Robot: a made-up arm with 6 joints. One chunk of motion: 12 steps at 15 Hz.
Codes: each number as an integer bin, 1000 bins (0 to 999) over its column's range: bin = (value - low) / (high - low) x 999, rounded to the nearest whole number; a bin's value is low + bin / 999 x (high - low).
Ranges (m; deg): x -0.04..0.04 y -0.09..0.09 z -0.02..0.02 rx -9..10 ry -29..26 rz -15..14
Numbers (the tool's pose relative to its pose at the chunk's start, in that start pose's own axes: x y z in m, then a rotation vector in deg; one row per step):
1: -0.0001 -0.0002 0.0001 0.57 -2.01 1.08
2: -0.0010 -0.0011 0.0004 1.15 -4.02 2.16
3: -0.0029 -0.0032 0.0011 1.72 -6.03 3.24
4: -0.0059 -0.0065 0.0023 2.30 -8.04 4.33
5: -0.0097 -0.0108 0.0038 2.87 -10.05 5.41
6: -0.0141 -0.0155 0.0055 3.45 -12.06 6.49
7: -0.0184 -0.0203 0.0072 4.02 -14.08 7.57
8: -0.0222 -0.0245 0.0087 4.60 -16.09 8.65
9: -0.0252 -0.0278 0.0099 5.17 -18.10 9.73
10: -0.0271 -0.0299 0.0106 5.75 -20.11 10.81
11: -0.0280 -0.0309 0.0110 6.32 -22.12 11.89
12: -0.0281 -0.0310 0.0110 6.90 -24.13 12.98
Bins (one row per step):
1: 498 498 502 503 490 554
2: 487 493 509 534 454 591
3: 463 482 527 564 417 628
4: 426 463 557 594 381 666
5: 378 440 594 624 344 703
6: 323 413 637 655 308 740
7: 270 387 679 685 271 777
8: 222 364 717 715 234 815
9: 185 345 747 745 198 852
10: 161 334 764 776 161 889
11: 150 328 774 806 125 926
12: 149 327 774 836 88 964

